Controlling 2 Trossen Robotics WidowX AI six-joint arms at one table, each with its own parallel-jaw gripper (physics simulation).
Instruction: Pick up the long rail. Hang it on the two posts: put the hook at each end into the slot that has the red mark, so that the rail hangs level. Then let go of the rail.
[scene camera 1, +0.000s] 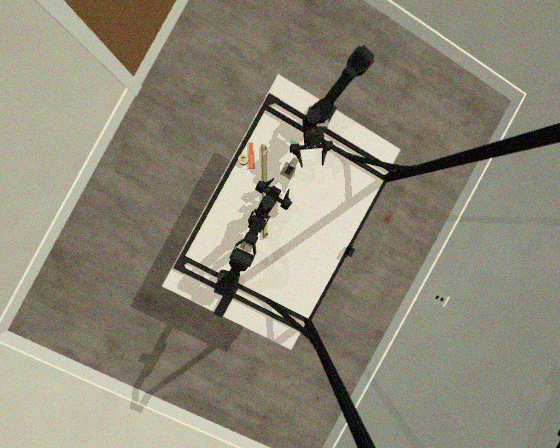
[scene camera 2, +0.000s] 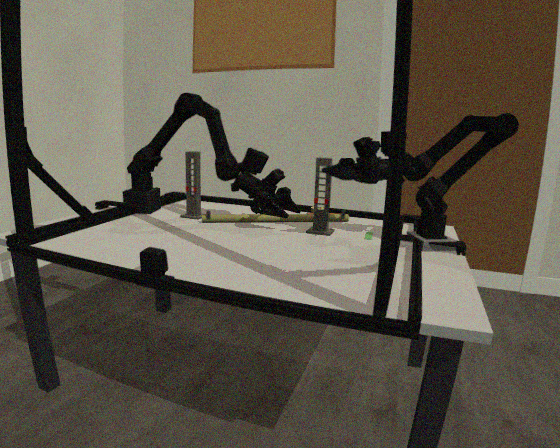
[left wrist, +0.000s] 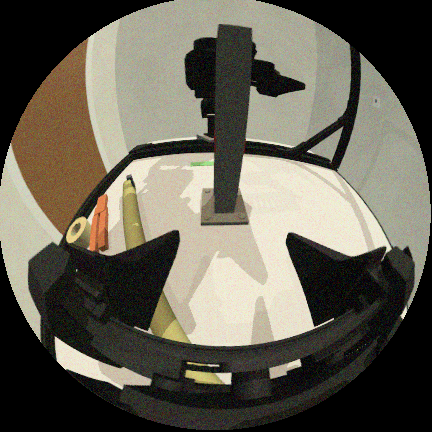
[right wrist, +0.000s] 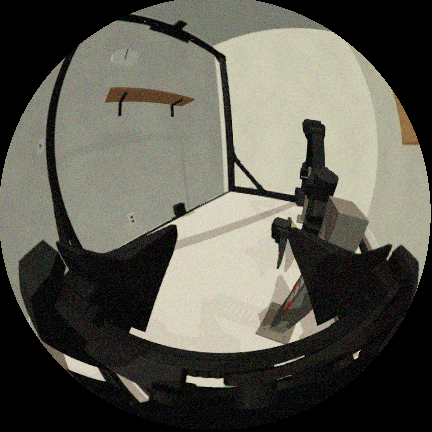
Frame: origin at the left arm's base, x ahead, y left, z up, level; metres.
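Seen in the pictures: left gripper, fingertip midpoint: (scene camera 1: 281, 183) (scene camera 2: 294, 214) (left wrist: 234, 237) (right wrist: 297, 276); right gripper, fingertip midpoint: (scene camera 1: 312, 166) (scene camera 2: 328, 170) (left wrist: 292, 77) (right wrist: 235, 231); left arm's base at its link origin: (scene camera 1: 227, 284) (scene camera 2: 141, 189); right arm's base at its link origin: (scene camera 2: 431, 235).
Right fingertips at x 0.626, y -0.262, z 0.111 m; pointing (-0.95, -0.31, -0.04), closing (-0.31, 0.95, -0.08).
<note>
Offsets run from my right fingertips to a thing's top centre.
The long yellow-green rail {dx -0.141, dy +0.182, dz -0.147 m} (scene camera 1: 264, 165) (scene camera 2: 225, 218) (left wrist: 132, 215) lies on the table, with a small dark hook at each end. Two grey slotted posts stand upright; the left post {dx -0.419, dy +0.206, dz +0.027 m} (scene camera 2: 193, 172) and the right post {dx -0.007, dy +0.086, dz +0.027 m} (scene camera 2: 322, 182) (left wrist: 232, 120) each have a red mark low on the slots. My left gripper (scene camera 1: 280, 186) (scene camera 2: 292, 212) (left wrist: 234, 237) is open and empty, low by the rail's middle; in the left wrist view the rail passes beneath its left finger. My right gripper (scene camera 1: 312, 165) (right wrist: 235, 231) is open and empty, high beside the right post's top. Part of the rail is hidden under the left arm.
An orange tool {dx +0.021, dy +0.285, dz -0.175 m} (scene camera 1: 251, 156) (left wrist: 101, 222) and a tape roll {dx -0.009, dy +0.319, dz -0.162 m} (scene camera 1: 243, 159) (left wrist: 77, 230) lie near the table edge, beside one end of the rail. A small green item {dx +0.132, dy +0.068, dz -0.186 m} (scene camera 2: 368, 235) (left wrist: 201, 163) lies near the right arm's base. Black frame bars surround the table.
</note>
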